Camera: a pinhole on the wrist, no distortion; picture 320 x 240 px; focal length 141.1 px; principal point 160.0 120.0 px. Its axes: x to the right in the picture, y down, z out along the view. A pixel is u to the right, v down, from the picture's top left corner.
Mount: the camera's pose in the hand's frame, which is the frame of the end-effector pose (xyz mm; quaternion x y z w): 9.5 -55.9 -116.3 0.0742 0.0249 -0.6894 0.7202
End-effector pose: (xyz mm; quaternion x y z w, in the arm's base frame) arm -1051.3 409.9 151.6 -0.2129 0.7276 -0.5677 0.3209
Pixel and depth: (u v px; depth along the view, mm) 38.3 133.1 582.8
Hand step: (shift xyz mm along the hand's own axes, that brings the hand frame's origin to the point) 0.4 361.2 532.7
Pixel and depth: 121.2 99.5 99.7
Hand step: -12.9 -43.4 -15.1
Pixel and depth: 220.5 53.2 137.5
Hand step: -61.7 -136.1 6.6
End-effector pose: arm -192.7 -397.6 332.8 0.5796 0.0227 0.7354 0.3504
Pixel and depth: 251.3 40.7 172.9
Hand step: -93.4 -194.7 32.0
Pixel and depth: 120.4 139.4 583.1
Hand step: 42.8 26.7 488.1
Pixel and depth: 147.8 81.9 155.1
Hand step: -43.2 -66.1 35.7
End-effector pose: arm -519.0 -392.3 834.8 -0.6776 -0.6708 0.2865 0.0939
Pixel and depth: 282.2 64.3 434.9
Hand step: -172.3 -496.5 248.8
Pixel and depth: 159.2 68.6 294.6
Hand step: -117.1 -100.0 167.1
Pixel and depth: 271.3 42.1 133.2
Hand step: -67.6 -181.5 -4.6
